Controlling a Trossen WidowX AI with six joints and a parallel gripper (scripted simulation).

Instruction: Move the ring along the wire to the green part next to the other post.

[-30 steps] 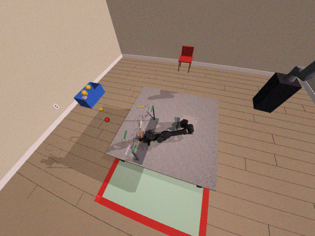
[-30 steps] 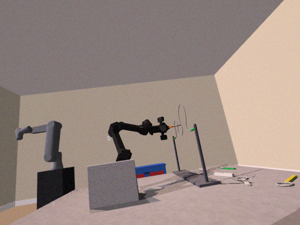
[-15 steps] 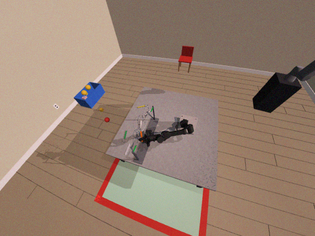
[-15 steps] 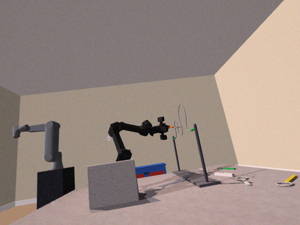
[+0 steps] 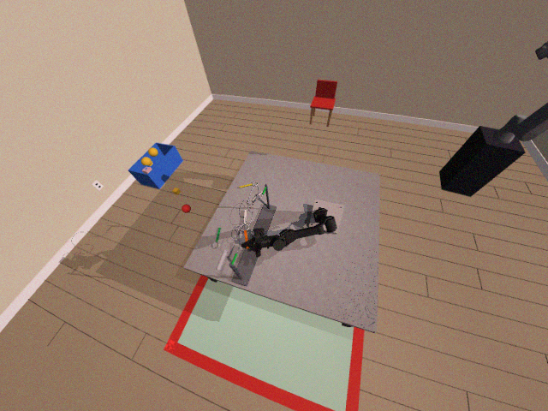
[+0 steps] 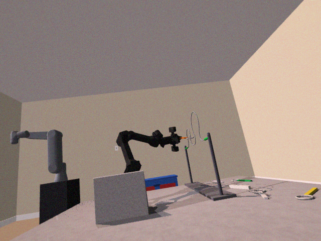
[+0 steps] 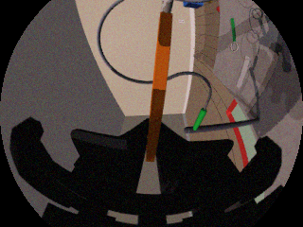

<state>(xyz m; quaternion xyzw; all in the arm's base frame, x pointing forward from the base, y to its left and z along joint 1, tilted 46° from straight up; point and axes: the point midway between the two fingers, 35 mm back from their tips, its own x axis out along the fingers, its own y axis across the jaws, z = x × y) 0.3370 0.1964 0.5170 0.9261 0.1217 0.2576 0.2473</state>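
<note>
The orange-handled ring is 20 mm ahead of my gripper tip, 80 mm to the right of it and 20 mm below it.
</note>
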